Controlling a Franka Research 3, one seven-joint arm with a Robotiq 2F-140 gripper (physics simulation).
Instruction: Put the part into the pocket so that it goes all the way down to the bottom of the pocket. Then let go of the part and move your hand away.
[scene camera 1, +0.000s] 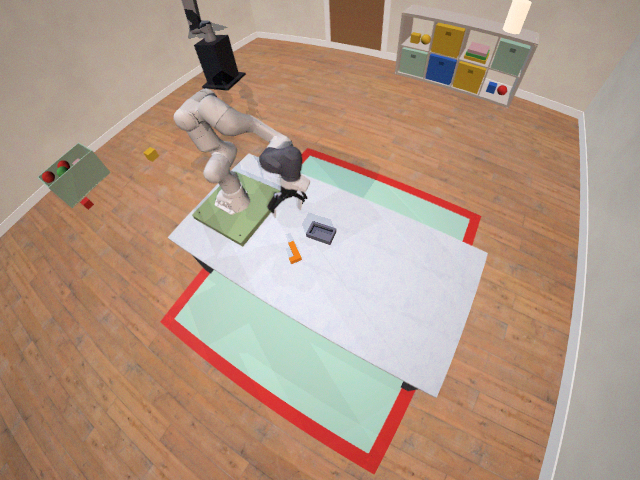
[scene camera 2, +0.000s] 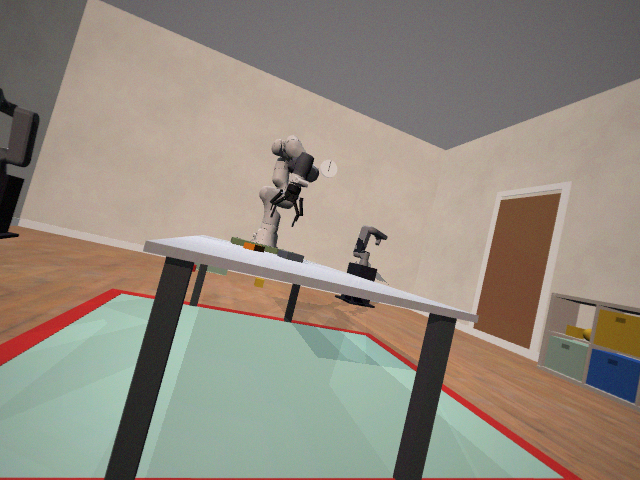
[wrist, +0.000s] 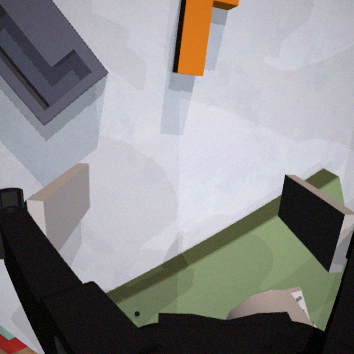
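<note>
The orange L-shaped part (scene camera 1: 294, 252) (scene camera 2: 250, 246) (wrist: 194, 40) lies flat on the white table (scene camera 1: 387, 289), apart from the grey block; its far end is cut off at the top of the wrist view. The grey block with the pocket (scene camera 1: 319, 240) (scene camera 2: 290, 256) (wrist: 75, 98) stands on the table beside the part. An L-shaped recess shows in it in the wrist view, where the block is partly cut off at the top left. My gripper (scene camera 1: 288, 209) (scene camera 2: 283, 218) (wrist: 187, 190) is wide open and empty. It hangs above the table, between the arm's base and the part and block.
The green base plate (scene camera 1: 258, 206) (wrist: 210, 270) under the arm is low and lies beside and partly below the gripper. A second arm on a black pedestal (scene camera 1: 217, 59) (scene camera 2: 361, 271), a shelf unit (scene camera 1: 468, 23) and a green bin (scene camera 1: 80, 178) stand away from the table.
</note>
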